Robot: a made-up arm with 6 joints.
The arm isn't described. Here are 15 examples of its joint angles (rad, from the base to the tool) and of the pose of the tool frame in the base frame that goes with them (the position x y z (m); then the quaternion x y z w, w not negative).
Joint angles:
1: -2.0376 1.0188 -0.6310 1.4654 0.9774 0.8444
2: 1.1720 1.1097 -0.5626 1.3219 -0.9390 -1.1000
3: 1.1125 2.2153 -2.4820 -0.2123 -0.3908 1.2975
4: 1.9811 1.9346 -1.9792 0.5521 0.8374 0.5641
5: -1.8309 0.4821 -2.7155 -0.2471 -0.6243 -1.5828
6: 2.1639 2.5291 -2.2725 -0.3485 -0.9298 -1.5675
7: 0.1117 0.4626 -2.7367 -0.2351 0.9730 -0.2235
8: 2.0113 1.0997 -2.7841 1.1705 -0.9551 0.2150
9: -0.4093 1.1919 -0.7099 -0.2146 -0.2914 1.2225
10: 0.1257 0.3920 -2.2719 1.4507 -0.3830 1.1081
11: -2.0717 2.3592 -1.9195 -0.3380 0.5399 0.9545
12: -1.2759 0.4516 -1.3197 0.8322 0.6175 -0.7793
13: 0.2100 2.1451 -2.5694 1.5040 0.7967 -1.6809
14: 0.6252 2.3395 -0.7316 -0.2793 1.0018 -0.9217
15: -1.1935 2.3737 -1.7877 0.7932 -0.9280 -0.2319
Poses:
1: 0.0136 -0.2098 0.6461 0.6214 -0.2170 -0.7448 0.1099
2: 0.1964 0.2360 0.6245 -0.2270 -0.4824 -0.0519 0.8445
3: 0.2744 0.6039 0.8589 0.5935 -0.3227 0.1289 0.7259
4: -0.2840 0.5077 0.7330 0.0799 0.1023 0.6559 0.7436
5: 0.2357 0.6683 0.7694 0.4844 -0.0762 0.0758 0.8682
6: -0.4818 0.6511 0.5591 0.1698 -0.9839 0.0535 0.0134
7: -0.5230 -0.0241 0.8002 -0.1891 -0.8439 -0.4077 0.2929
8: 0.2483 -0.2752 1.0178 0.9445 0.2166 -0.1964 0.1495
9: 0.3187 -0.0831 0.6385 0.0956 -0.2999 -0.5481 0.7749
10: -0.5687 -0.1270 0.8236 0.8982 -0.3214 0.2795 0.1093
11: -0.3191 -0.6276 0.4253 -0.1025 0.1574 -0.9695 0.1576
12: 0.0712 0.1919 0.8308 -0.5673 -0.4818 -0.4269 0.5136
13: 0.5208 0.2397 0.8682 -0.0860 -0.7603 0.2094 0.6088
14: 0.2424 0.1873 0.2489 -0.3185 0.3262 0.8183 0.3501
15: 0.2673 -0.7137 0.5284 -0.4266 -0.2809 -0.8188 0.2620
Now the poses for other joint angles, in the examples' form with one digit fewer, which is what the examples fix.
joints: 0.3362 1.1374 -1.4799 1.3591 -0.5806 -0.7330
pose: 0.222 0.038 0.975 0.122 -0.560 -0.451 0.684
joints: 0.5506 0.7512 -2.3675 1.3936 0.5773 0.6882
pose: -0.358 -0.147 0.990 0.722 -0.313 0.341 0.514
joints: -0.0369 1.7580 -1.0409 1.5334 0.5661 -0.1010
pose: 0.534 0.064 0.565 0.300 0.149 -0.344 0.877
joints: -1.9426 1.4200 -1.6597 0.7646 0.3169 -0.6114
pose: -0.037 -0.347 0.895 -0.521 -0.168 -0.757 0.356
